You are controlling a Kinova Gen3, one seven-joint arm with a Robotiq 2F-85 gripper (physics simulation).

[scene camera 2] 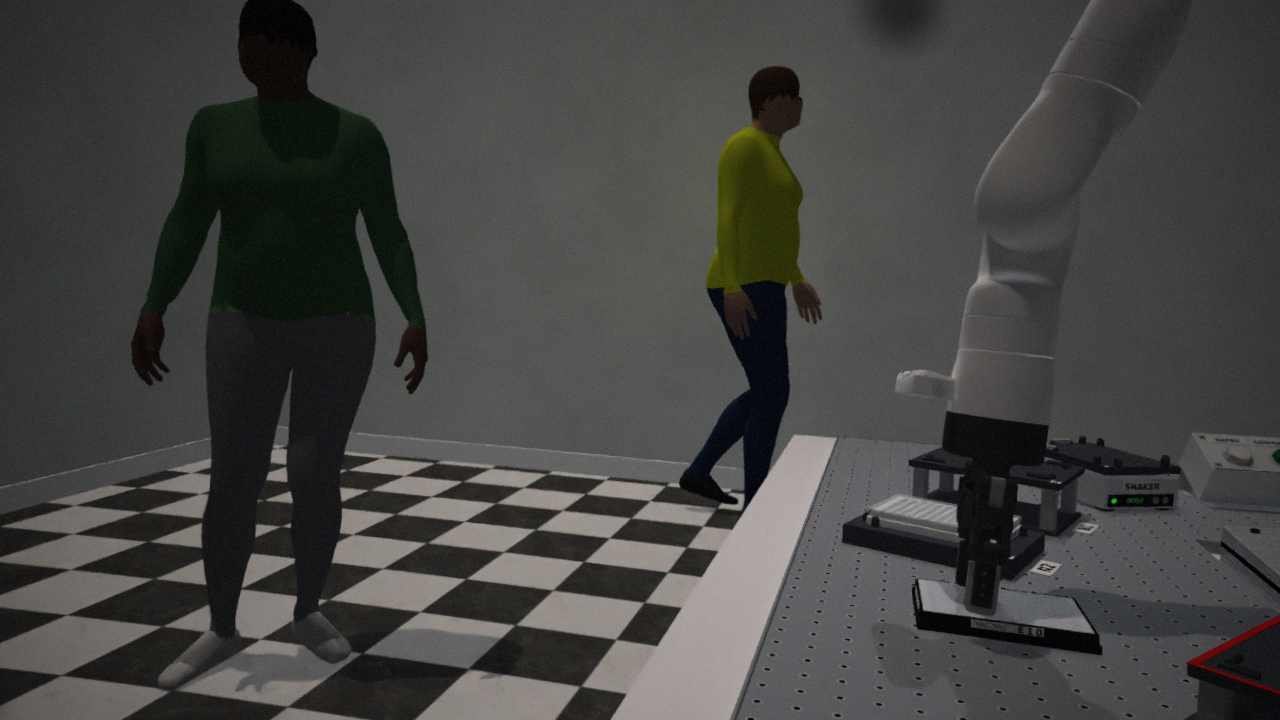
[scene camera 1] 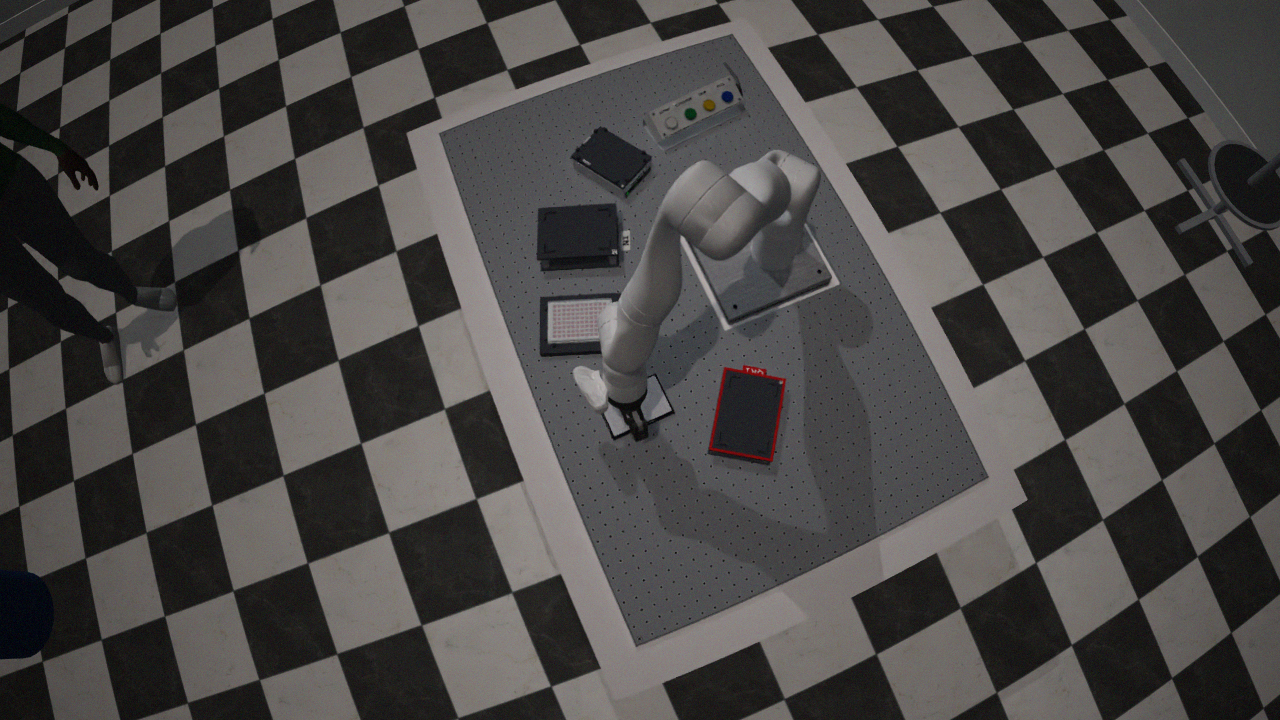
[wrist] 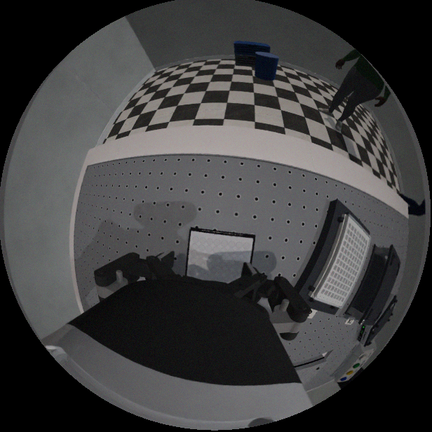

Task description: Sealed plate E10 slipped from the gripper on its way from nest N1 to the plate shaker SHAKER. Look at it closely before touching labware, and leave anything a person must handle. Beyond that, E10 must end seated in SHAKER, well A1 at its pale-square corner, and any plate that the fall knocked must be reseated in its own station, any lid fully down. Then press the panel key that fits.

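Frame: origin at the arm's base, x ahead, y left, z up, level; metres.
Seen in the pictures: gripper, between the fingertips: (scene camera 2: 973, 599) (scene camera 1: 627, 414); arm's base, origin of its link: (scene camera 1: 772, 250).
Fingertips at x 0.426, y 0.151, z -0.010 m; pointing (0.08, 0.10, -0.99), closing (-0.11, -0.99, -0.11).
Note:
Pixels of each thing's top centre, then the offset from my fingertips to it. "spot": a spot on its surface instead.
- Plate E10, centre of its top: (scene camera 2: 999, 603) (scene camera 1: 634, 405) 0.022 m back, 0.010 m right, 0.005 m down
- SHAKER, a spot on its surface: (scene camera 2: 1140, 494) spot: 0.269 m back, 0.441 m right, 0.002 m up
- Dark raised nest N1, centre of its top: (scene camera 2: 996, 459) (scene camera 1: 576, 229) 0.093 m back, 0.376 m right, 0.044 m up
- white plate, centre of its top: (scene camera 2: 943, 511) (scene camera 1: 579, 319) 0.010 m back, 0.209 m right, 0.017 m up
- Panel, centre of its top: (scene camera 1: 694, 97) 0.471 m back, 0.538 m right, 0.065 m up
- red-edged dark station, centre of its top: (scene camera 1: 748, 413) 0.195 m back, 0.116 m left, 0.025 m up
Plate E10 (scene camera 1: 659, 402) (scene camera 2: 1049, 614) (wrist: 220, 250) lies flat on the perforated deck, white top up, label on its near side in scene camera 2. My gripper (scene camera 1: 638, 431) (scene camera 2: 981, 601) (wrist: 207, 264) is open and empty, low over E10. In the wrist view the fingers are spread across the plate; contact is unclear. SHAKER (scene camera 1: 612, 159) (scene camera 2: 1140, 494) has a lit green display. Dark raised nest N1 (scene camera 1: 577, 231) holds no visible plate. Another white plate (scene camera 1: 577, 319) (scene camera 2: 917, 514) (wrist: 345, 262) is in low nest N2 (wrist: 320, 252); full seating is unclear. Panel (scene camera 1: 657, 132) (scene camera 2: 1208, 479) has white, green, yellow and blue keys.
A red-edged dark station (scene camera 1: 747, 416) (scene camera 2: 1248, 671) stands right of E10 in scene camera 1. The arm's base plate (scene camera 1: 765, 288) is behind. A person in green (scene camera 2: 290, 223) (wrist: 367, 72) and one in yellow (scene camera 2: 760, 205) stand beyond the table. A blue bin (wrist: 266, 66) stands on the floor.

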